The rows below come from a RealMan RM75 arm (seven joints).
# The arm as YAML. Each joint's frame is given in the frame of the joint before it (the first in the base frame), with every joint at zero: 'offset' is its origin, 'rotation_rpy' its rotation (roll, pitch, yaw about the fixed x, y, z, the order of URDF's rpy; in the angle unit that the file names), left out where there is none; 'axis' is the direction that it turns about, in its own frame. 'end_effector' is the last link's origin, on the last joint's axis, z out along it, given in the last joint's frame.
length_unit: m
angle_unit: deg
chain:
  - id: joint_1
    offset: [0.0, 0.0, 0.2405]
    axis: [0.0, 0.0, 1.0]
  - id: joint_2
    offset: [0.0, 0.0, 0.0]
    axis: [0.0, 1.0, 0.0]
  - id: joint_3
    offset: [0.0, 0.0, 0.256]
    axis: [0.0, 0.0, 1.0]
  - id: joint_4
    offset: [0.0, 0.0, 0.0]
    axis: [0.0, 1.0, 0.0]
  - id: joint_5
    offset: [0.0, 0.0, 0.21]
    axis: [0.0, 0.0, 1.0]
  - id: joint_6
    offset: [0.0, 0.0, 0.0]
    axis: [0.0, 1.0, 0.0]
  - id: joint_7
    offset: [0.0, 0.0, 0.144]
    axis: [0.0, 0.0, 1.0]
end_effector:
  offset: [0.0, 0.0, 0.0]
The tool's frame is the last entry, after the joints.
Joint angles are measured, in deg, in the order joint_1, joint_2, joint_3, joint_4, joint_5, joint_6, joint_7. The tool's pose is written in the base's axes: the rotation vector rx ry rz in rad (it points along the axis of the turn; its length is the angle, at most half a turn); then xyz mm. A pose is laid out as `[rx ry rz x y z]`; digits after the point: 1 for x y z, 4 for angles.
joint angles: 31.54 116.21 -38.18 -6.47 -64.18 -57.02 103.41
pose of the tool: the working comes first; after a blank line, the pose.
Where each joint sits with the arm in this pose, in the base's axes (m; each line is computed from the numbers above, not from the rounded line before):
joint_1: 0.0000 0.0000 0.2405
joint_2: 0.0000 0.0000 0.2405
joint_3: 0.1957 0.1201 0.1274
joint_4: 0.1957 0.1201 0.1274
joint_5: 0.3547 0.2348 0.0520
joint_6: 0.3547 0.2348 0.0520
joint_7: 0.3380 0.3692 0.0030
the tool: 0.3380 0.3692 0.0030

[-1.2775 1.7943 1.3597 338.0 369.2 3.0]
